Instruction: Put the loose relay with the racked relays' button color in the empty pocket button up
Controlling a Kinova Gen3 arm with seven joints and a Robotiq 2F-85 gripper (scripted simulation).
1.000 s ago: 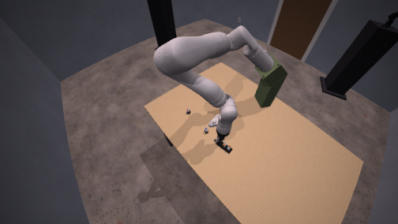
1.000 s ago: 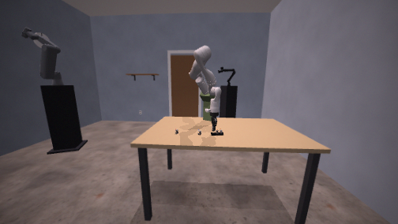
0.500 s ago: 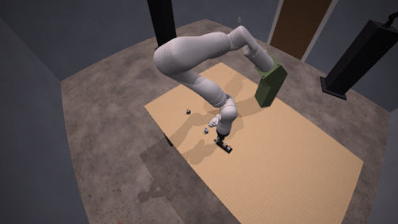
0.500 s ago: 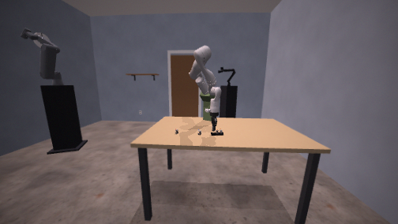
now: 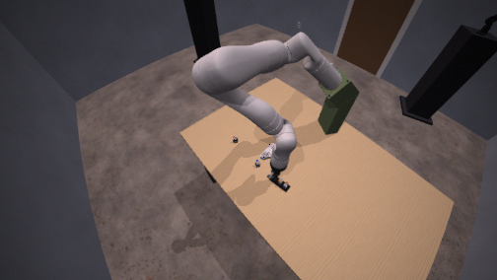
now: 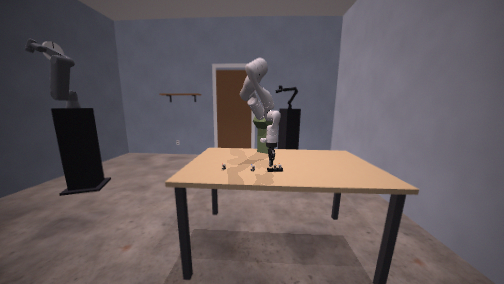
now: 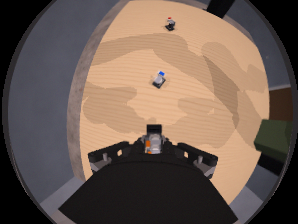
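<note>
Right now the rack is 1 cm ahead of my hand, 3 cm to the left of it and 6 cm below it.
</note>
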